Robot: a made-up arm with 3 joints.
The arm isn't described. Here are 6 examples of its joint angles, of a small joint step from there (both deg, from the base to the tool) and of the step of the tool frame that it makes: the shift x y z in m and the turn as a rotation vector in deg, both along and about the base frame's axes.
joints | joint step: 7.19 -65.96 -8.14 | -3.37 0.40 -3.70
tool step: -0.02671 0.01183 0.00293 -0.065 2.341 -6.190
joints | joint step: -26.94 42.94 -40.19 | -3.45 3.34 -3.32
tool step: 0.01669 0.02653 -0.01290 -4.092 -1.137 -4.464
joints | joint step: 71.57 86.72 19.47 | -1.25 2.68 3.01
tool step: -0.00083 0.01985 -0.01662 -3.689 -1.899 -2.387
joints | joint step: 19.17 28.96 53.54 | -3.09 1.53 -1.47
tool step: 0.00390 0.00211 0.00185 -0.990 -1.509 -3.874
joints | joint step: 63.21 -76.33 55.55 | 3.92 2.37 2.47
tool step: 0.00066 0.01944 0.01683 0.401 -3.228 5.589
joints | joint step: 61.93 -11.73 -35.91 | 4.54 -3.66 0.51
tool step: 0.03293 -0.00856 -0.01080 1.624 3.216 4.940
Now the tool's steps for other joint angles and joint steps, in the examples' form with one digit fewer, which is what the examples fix.
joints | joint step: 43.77 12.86 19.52 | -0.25 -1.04 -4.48
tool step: -0.0059 -0.0183 -0.0003 3.00 -1.05 -3.77
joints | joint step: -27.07 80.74 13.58 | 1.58 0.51 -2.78
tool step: -0.0177 0.0084 0.0002 -1.36 -2.25 2.39
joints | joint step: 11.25 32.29 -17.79 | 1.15 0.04 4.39
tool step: 0.0146 -0.0019 0.0052 -1.18 3.56 3.45
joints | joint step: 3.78 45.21 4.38 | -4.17 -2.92 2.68
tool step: 0.0216 -0.0072 0.0033 2.61 2.44 -3.32
